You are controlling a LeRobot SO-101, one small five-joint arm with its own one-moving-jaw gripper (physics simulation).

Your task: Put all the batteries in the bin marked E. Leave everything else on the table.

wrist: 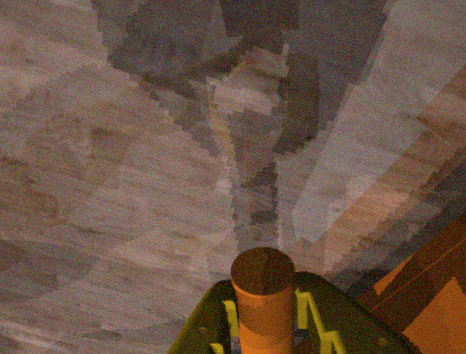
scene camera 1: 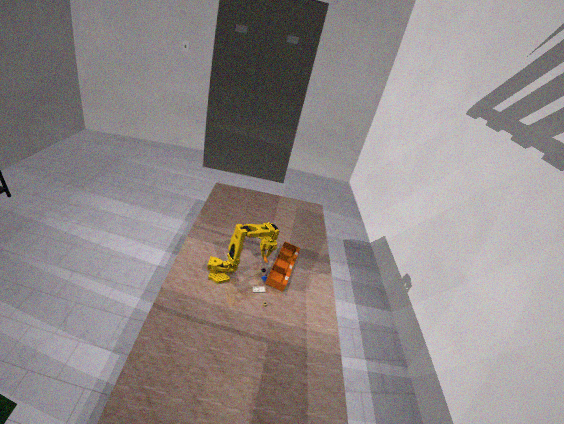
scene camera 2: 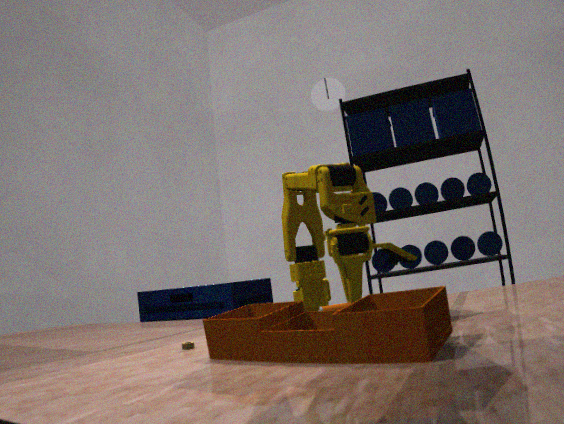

Note:
In view: an orange bin block (scene camera 2: 411, 326).
The orange bin block also shows in scene camera 1 (scene camera 1: 278, 277).

